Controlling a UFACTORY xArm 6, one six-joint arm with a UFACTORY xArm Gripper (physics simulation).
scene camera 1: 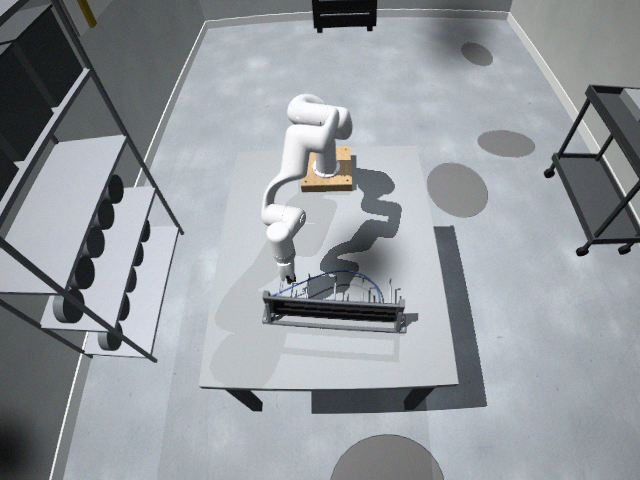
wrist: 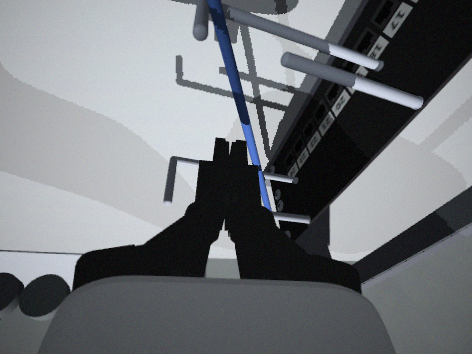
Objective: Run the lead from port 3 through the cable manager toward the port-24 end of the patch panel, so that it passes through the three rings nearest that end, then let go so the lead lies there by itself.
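The blue lead (scene camera 1: pixel 345 271) (wrist: pixel 231 65) arcs behind the patch panel (scene camera 1: pixel 336 310) (wrist: pixel 360 125) toward its port-24 end. In the wrist view it runs past the grey ring bars near ports 17 to 20, then down across the bars by port 24. My gripper (scene camera 1: pixel 290 280) (wrist: pixel 227 157) is shut, its two fingertips together with nothing seen between them. The lead passes close along the right side of the fingers, on the panel side. The fingers hide part of the end ring (wrist: pixel 172 177). Whether the lead lies inside each ring, and its free end, cannot be told.
The panel's frame stands near the front of the table (scene camera 1: pixel 429 361). The arm is mounted on a wooden base (scene camera 1: pixel 326 182) at the back. A shelf rack (scene camera 1: pixel 72 170) stands to the left and a dark cart (scene camera 1: pixel 594 191) to the right. Thin ring posts stand along the panel's back.
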